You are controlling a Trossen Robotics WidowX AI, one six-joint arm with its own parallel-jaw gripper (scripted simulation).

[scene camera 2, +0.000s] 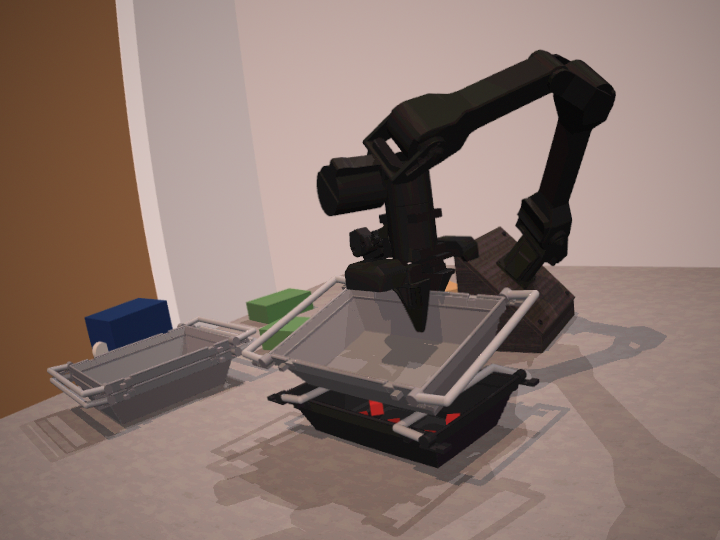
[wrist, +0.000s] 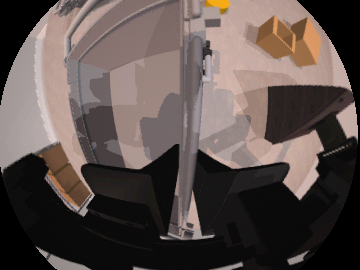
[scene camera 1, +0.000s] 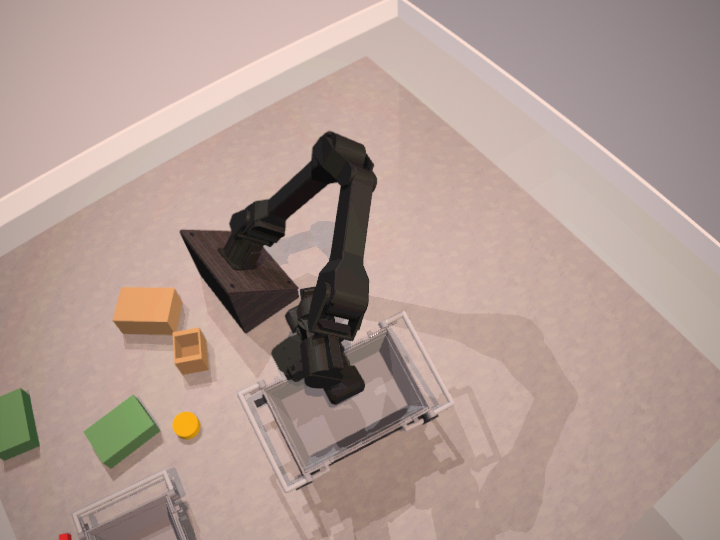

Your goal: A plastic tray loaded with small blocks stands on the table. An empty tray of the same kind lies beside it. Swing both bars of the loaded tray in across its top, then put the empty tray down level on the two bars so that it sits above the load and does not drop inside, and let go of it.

Labels:
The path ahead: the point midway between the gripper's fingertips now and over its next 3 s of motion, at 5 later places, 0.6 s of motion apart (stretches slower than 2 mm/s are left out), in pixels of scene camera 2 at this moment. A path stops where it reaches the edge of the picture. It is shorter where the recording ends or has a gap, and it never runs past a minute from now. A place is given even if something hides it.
The gripper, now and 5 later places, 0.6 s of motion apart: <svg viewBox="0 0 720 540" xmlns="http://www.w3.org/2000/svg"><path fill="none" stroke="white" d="M423 330L425 334L427 340L428 344L434 352L430 326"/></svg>

